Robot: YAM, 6 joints.
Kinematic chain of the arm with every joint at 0, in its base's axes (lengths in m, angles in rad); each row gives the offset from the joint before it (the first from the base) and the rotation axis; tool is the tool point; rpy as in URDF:
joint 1: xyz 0 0 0.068 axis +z
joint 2: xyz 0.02 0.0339 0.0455 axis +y
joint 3: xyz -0.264 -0.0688 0 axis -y
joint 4: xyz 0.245 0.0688 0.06 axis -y
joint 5: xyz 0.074 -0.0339 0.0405 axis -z
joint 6: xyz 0.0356 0 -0.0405 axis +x
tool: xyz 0 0 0 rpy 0 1.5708 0
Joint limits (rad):
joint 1: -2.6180..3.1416
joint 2: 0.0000..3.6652
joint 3: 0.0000..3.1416
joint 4: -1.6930..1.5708
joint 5: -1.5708..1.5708
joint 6: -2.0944..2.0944
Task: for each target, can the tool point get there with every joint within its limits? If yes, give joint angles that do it. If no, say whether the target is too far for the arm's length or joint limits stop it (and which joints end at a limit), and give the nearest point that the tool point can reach.
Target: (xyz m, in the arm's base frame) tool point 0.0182 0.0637 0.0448
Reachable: yes | joints 1.0611 2.0491 0.3013 -0.8892 -0.4401 -1.3311
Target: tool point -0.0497 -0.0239 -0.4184
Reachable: no: joint limits stop it (at a limit: joint 1, joint 2) | nearest point -0.0794 -0.0444 -0.3442 | short by 0.083 m
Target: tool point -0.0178 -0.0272 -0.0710
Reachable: yes | joints 0.5378 3.1790 0.2727 0.3526 0.4105 1.5992
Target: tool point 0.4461 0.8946 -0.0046
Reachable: no: too far | nearest point 0.2862 0.5739 0.0386 | short by 0.361 m
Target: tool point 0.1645 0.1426 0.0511
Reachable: yes | joints 0.7840 2.2461 0.9575 -1.3639 0.4402 0.5695
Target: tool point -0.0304 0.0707 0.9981
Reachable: no: too far | nearest point -0.0238 0.0553 0.7380 | short by 0.261 m
